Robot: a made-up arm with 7 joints. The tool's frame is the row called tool.
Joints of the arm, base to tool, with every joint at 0 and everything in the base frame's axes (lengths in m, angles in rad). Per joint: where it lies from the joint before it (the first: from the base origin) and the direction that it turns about. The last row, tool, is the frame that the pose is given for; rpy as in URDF.
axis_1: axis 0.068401 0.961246 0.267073 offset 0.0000 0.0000 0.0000
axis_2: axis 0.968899 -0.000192 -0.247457 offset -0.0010 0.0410 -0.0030
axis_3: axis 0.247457 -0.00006 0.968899 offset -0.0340 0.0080 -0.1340
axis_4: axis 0.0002 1 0.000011 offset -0.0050 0.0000 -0.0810
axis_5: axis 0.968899 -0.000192 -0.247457 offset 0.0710 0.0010 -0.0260
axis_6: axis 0.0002 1 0.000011 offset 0.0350 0.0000 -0.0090
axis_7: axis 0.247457 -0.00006 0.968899 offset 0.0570 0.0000 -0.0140
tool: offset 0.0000 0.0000 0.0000 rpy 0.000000 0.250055 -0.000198
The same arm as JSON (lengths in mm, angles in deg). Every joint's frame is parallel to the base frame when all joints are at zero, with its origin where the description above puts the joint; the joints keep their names.
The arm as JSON. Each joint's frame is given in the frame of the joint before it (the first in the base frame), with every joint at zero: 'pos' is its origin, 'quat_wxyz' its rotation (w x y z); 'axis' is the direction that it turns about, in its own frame. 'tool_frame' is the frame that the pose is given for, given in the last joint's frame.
{"length_unit": "mm", "angle_unit": "deg", "joints": [
  {"joint": "axis_1", "pos": [0.0, 0.0, 0.0], "quat_wxyz": [1.0, 0.0, 0.0, 0.0], "axis": [0.068403, 0.961235, 0.26711]},
  {"joint": "axis_2", "pos": [-1.0, 41.0, -3.0], "quat_wxyz": [1.0, 0.0, 0.0, 0.0], "axis": [0.968889, -0.0002, -0.247497]},
  {"joint": "axis_3", "pos": [-34.0, 8.0, -134.0], "quat_wxyz": [1.0, 0.0, 0.0, 0.0], "axis": [0.247497, -0.0001, 0.968889]},
  {"joint": "axis_4", "pos": [-5.0, 0.0, -81.0], "quat_wxyz": [1.0, 0.0, 0.0, 0.0], "axis": [0.0002, 1.0, 0.0]},
  {"joint": "axis_5", "pos": [71.0, 1.0, -26.0], "quat_wxyz": [1.0, 0.0, 0.0, 0.0], "axis": [0.968889, -0.0002, -0.247497]},
  {"joint": "axis_6", "pos": [35.0, 0.0, -9.0], "quat_wxyz": [1.0, 0.0, 0.0, 0.0], "axis": [0.0002, 1.0, 0.0]},
  {"joint": "axis_7", "pos": [57.0, 0.0, -14.0], "quat_wxyz": [1.0, 0.0, 0.0, 0.0], "axis": [0.247497, -0.0001, 0.968889]}
], "tool_frame": {"pos": [0.0, 0.0, 0.0], "quat_wxyz": [0.992194, 0.000012, 0.124702, -0.000098]}}

